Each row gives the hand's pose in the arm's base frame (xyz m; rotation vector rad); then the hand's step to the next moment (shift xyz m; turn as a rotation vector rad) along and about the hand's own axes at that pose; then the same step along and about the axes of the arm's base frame.
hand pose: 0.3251 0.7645 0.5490 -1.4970 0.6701 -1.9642
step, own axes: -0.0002 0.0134 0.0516 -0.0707 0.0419 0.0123
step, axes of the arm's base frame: 0.0519 -0.0118 0.0033 0.0325 0.0194 -0.0740
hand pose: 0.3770 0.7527 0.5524 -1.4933 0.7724 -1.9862
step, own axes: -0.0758 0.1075 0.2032 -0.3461 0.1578 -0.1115
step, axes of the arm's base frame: 0.2231 -0.0466 -0.0815 -0.0106 0.1497 -0.3669
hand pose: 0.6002 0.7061 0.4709 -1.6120 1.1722 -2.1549
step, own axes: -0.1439 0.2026 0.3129 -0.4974 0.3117 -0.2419
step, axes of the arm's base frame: 0.2727 -0.1966 -0.2159 -0.1112 0.1970 -0.5932
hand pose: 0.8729 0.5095 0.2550 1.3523 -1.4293 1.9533
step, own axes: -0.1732 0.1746 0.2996 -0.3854 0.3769 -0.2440
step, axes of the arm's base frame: 0.0959 -0.2960 -0.2311 -0.2134 0.1456 -0.5324
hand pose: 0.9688 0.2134 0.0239 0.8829 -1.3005 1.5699
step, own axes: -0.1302 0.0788 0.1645 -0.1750 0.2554 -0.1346
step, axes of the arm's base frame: -0.0303 -0.1902 -0.1145 -0.1754 0.0848 -0.2757
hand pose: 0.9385 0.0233 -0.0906 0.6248 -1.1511 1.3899
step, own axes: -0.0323 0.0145 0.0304 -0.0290 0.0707 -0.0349
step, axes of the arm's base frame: -0.0153 -0.0386 -0.0213 -0.0528 0.0296 -0.0582
